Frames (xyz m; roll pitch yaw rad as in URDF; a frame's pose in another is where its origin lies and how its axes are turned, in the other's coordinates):
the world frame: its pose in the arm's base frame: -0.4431 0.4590 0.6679 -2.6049 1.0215 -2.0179
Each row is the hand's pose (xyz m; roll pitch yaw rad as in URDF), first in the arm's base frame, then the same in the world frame.
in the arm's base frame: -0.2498 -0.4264 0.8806 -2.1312 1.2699 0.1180
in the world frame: 0.1918 -0.8473 -0.3345 -1.6457 -0.7380 0.1479
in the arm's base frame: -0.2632 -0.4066 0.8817 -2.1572 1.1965 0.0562
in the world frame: 0.1845 -0.8246 -0.3367 -1.5603 -0.7904 0.0713
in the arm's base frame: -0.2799 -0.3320 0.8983 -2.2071 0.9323 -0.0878
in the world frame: 0.1390 -0.7621 -0.3244 -1.2053 -0.9259 -0.2932
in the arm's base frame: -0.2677 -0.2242 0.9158 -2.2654 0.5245 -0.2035
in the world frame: 0.0706 -0.6915 -0.2753 -0.6075 -0.9394 -1.0016
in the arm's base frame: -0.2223 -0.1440 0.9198 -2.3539 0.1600 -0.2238
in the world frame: 0.0192 -0.6579 -0.2065 -0.2716 -0.8095 -1.5393
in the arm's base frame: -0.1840 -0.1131 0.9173 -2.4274 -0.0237 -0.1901
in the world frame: -0.0019 -0.6560 -0.1620 -0.1802 -0.7342 -1.7782
